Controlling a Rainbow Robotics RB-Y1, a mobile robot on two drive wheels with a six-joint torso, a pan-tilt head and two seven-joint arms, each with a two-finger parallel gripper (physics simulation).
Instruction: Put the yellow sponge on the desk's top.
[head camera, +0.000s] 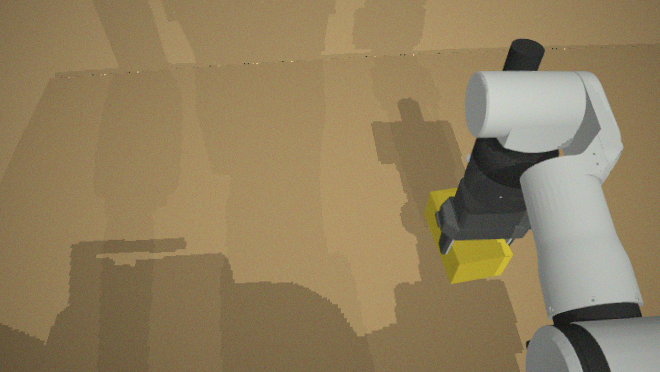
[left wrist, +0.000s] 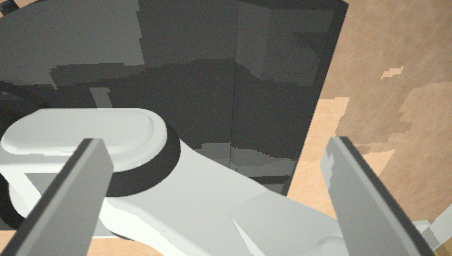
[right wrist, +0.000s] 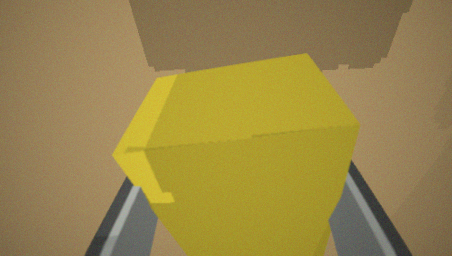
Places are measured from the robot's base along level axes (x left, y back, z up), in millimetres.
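Pixels of known places: left gripper, between the fingertips: (left wrist: 218, 151); right gripper, between the fingertips: (head camera: 471, 247) (right wrist: 240, 156).
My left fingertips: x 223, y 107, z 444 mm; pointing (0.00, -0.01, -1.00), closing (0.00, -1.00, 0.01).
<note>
Ahead of a thing's pixels: the offset from my left fingertips to its middle. "spot": to the spot under its first point. Level surfaces: height alone.
The yellow sponge {dz +350, dx -434, dy -459 mm} (head camera: 482, 260) (right wrist: 250, 110) is a thick block, tilted in the head view at the right of the picture. My right gripper (head camera: 477, 245) (right wrist: 240, 156) is shut on it, one finger on each side, and the sponge sticks out beyond the fingertips. The desk's top {dz +277 mm} (head camera: 280, 210) (right wrist: 60, 125) is a plain tan surface under and around the sponge in the head view. The sponge appears held above it; the height of the gap is hard to tell. My left gripper (left wrist: 218, 151) is open and empty in the left wrist view.
Shadows of the robot fall across the tan surface, and a thin straight seam {spot: dz +254, dx -169, dy -1029 mm} (head camera: 292, 61) crosses it near the top of the head view. The left wrist view shows the robot's dark base (left wrist: 190, 100), a white robot part {spot: dz -85, dx -171, dy +18 mm} (left wrist: 200, 200) and the light brown floor {dz -443 mm} (left wrist: 425, 55).
</note>
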